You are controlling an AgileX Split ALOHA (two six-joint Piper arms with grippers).
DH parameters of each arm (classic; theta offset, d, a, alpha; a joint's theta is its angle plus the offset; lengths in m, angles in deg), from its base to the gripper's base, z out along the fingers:
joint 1: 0 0.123 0 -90
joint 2: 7.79 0 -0.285 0
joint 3: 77.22 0 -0.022 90
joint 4: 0 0.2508 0 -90
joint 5: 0 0 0.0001 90
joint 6: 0 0.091 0 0
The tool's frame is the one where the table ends.
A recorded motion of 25 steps. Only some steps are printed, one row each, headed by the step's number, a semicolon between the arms.
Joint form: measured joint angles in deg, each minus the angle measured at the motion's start. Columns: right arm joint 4, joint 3, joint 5, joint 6, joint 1, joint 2; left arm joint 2, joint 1, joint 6, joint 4, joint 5, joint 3.
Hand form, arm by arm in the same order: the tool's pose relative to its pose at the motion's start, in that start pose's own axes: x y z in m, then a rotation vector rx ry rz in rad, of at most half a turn. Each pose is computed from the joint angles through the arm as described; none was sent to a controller.
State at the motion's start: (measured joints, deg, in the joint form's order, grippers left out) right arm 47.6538 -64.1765 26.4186 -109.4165 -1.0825 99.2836; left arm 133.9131 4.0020 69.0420 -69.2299 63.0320 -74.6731
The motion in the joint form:
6: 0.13 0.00 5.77 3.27 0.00 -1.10; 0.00 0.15 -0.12 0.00 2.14 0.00
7: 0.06 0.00 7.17 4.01 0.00 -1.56; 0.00 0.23 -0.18 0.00 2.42 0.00
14: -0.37 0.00 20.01 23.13 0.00 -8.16; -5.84 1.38 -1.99 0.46 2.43 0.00
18: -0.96 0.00 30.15 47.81 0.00 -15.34; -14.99 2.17 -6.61 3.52 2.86 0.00
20: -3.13 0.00 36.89 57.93 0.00 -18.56; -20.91 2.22 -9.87 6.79 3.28 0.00
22: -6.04 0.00 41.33 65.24 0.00 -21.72; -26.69 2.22 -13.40 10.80 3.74 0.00
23: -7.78 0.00 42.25 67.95 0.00 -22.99; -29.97 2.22 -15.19 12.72 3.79 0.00
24: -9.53 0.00 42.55 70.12 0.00 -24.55; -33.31 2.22 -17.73 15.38 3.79 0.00
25: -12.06 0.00 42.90 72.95 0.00 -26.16; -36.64 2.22 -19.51 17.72 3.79 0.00
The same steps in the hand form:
6: -0.0064 0.0067 -0.0066 -0.0795 -0.0397 0.0521; 0.0012 -0.0026 -0.0009 0.0341 0.0113 -0.0035
7: -0.0084 0.0080 -0.0094 -0.0966 -0.0491 0.0608; 0.0014 -0.0027 -0.0014 0.0383 0.0120 -0.0053
14: -0.0319 0.0190 -0.0500 -0.2403 -0.1151 0.3337; -0.0133 -0.0274 -0.0298 0.0106 -0.0482 0.0414
18: -0.0516 0.0307 -0.0947 -0.3588 -0.1114 0.6818; -0.0256 -0.0717 -0.0682 -0.0393 -0.0940 0.1081
20: -0.0567 0.0414 -0.1157 -0.4424 -0.0585 0.7908; -0.0273 -0.1021 -0.0899 -0.0818 -0.1017 0.1570
22: -0.0590 0.0496 -0.1349 -0.4719 -0.0010 0.8508; -0.0248 -0.1312 -0.1101 -0.1351 -0.1017 0.2010
23: -0.0587 0.0519 -0.1418 -0.4628 0.0255 0.8688; -0.0225 -0.1477 -0.1214 -0.1669 -0.1108 0.2263
24: -0.0588 0.0536 -0.1499 -0.4385 0.0420 0.8776; -0.0186 -0.1635 -0.1328 -0.2085 -0.1153 0.2421
25: -0.0577 0.0555 -0.1581 -0.4070 0.0705 0.8912; -0.0141 -0.1795 -0.1439 -0.2485 -0.1248 0.2681

